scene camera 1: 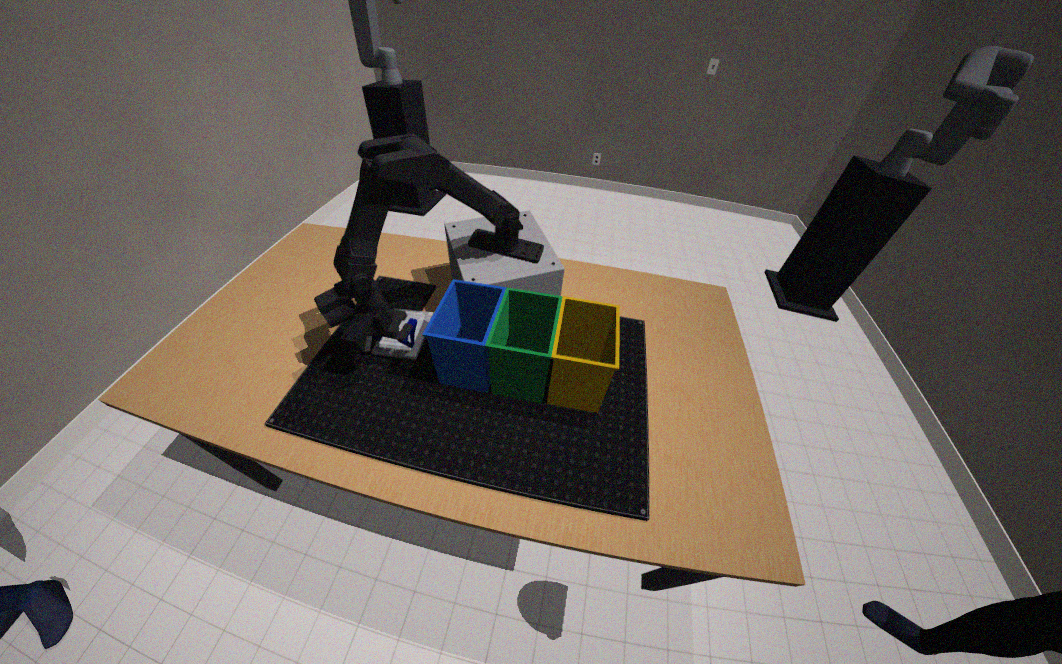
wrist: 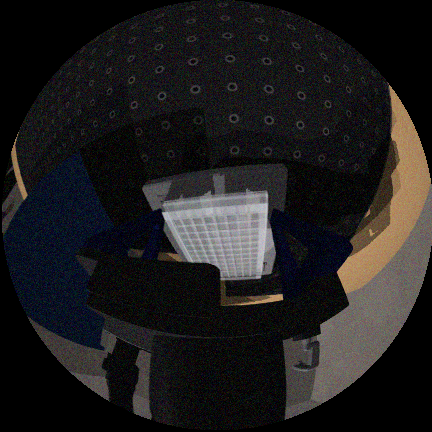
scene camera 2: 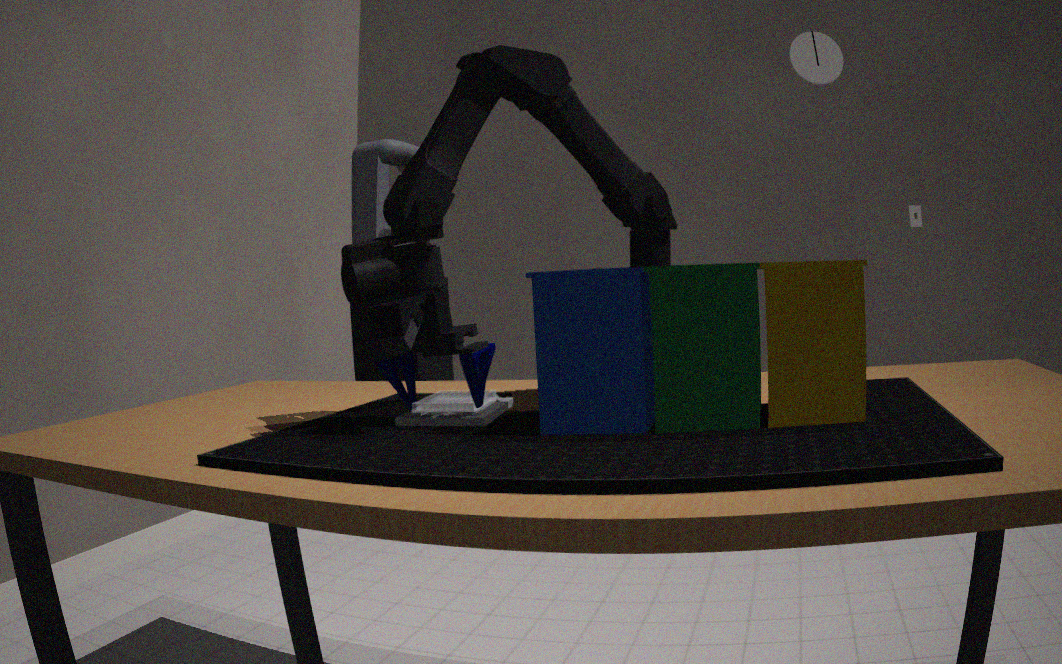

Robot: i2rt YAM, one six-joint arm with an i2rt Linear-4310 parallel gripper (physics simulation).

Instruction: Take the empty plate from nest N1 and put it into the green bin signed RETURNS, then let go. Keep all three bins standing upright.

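Frame: origin at the arm's base, x ahead, y left, z up, level; centimetres.
Where they show: gripper, between the fingertips: (scene camera 1: 396, 342) (wrist: 216, 214) (scene camera 2: 445, 409); arm's base, origin of its link: (scene camera 1: 506, 246) (wrist: 129, 338).
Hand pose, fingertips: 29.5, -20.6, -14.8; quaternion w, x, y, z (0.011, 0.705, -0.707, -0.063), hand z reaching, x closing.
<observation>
Each offset is from my fingertips to the top centre of the thing, as dx, dy, dz. Level surfaces: height alone.
The empty plate {-4.5, -0.7, +1.0} (scene camera 1: 389, 344) (scene camera 2: 450, 401) (wrist: 220, 240), pale with a grid of wells, lies in a grey nest {-4.6, -0.6, -0.1} (scene camera 2: 446, 420) (wrist: 277, 180) left of the bins. My gripper (scene camera 1: 390, 339) (scene camera 2: 445, 404) (wrist: 216, 214) is open, pointing down, with one blue finger at each side of the plate, the tips near its height. A small gap shows between the right finger and the plate in the wrist view. The green bin {-2.6, +33.8, +16.4} (scene camera 1: 520, 374) (scene camera 2: 704, 352) stands upright between the blue bin {-1.6, +20.8, +16.4} (scene camera 1: 462, 364) (scene camera 2: 591, 352) (wrist: 50, 225) and the yellow bin {-3.6, +46.7, +16.4} (scene camera 1: 579, 387) (scene camera 2: 814, 344), both upright. No RETURNS sign is readable.
The blue bin is the nearest obstacle to the gripper. A black perforated mat {dz -1.6} (scene camera 1: 469, 446) (scene camera 2: 595, 463) lies under the bins and nest on the wooden table {dz -2.9} (scene camera 1: 704, 438) (scene camera 2: 595, 505). The arm's grey base block (scene camera 1: 505, 271) stands behind the bins.
</observation>
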